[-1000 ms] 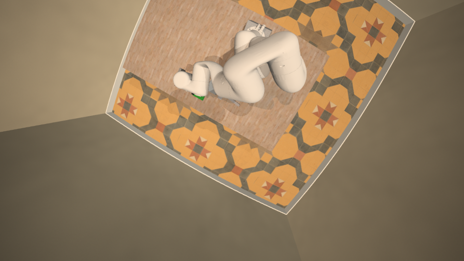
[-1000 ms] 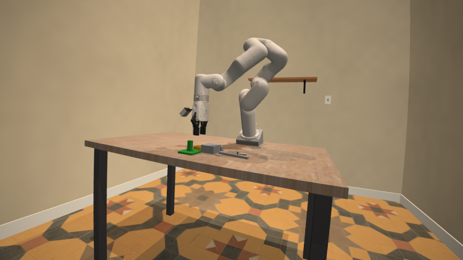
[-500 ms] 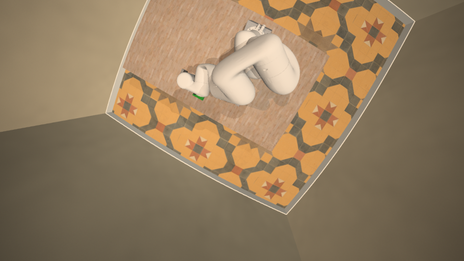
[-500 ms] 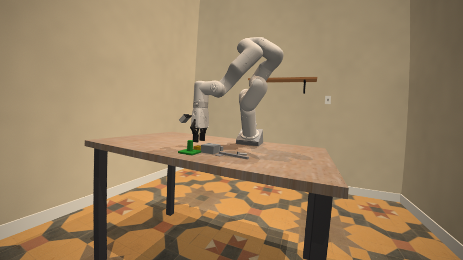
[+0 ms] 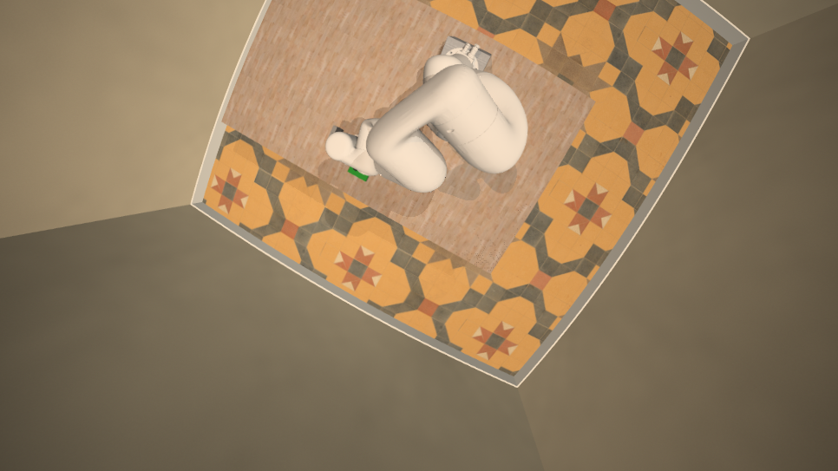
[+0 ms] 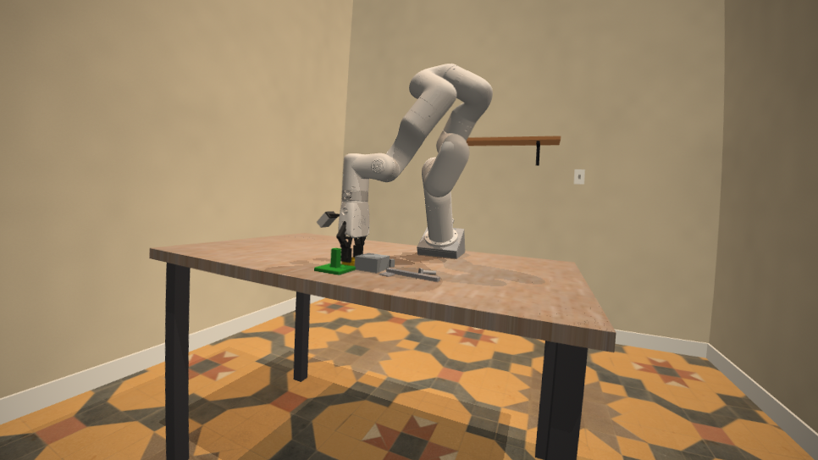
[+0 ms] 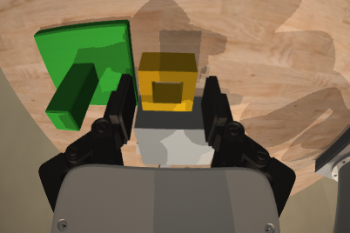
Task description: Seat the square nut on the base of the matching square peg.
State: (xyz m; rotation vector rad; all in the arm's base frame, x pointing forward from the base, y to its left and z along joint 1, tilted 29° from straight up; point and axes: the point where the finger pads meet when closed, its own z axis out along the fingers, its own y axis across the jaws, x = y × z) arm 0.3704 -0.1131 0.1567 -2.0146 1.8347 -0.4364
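Right now the grey block is 20 mm behind my hand, 60 mm to the left of it and 20 mm below it. Round my hand: bolt (60 mm behind, 210 mm to the left, 30 mm below); thin grey bar (10 mm behind, 190 mm to the left, 30 mm below).
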